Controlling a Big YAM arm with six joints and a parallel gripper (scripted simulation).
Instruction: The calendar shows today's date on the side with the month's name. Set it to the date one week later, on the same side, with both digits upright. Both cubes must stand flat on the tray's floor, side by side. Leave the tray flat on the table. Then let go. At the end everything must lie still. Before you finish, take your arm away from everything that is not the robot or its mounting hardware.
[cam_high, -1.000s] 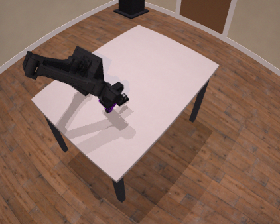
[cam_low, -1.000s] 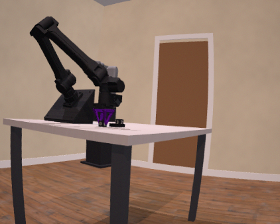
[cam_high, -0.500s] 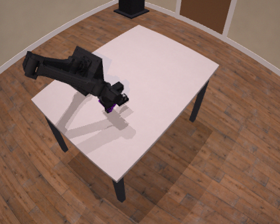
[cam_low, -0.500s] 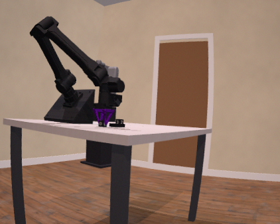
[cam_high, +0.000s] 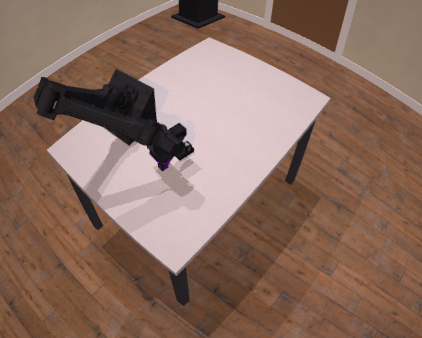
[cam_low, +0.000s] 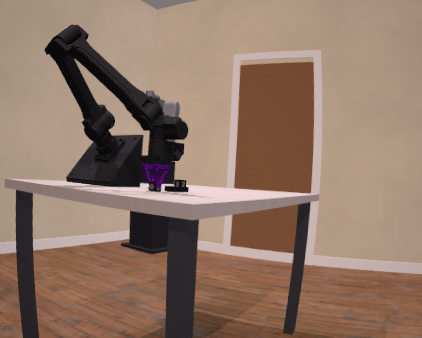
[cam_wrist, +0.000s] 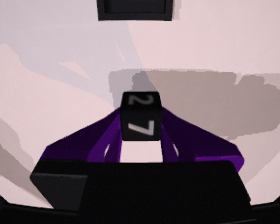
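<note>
Now: the black date cube right at my hand. From my hand the other things lie so: black tray: 11 cm to the left, 1 cm below.
</note>
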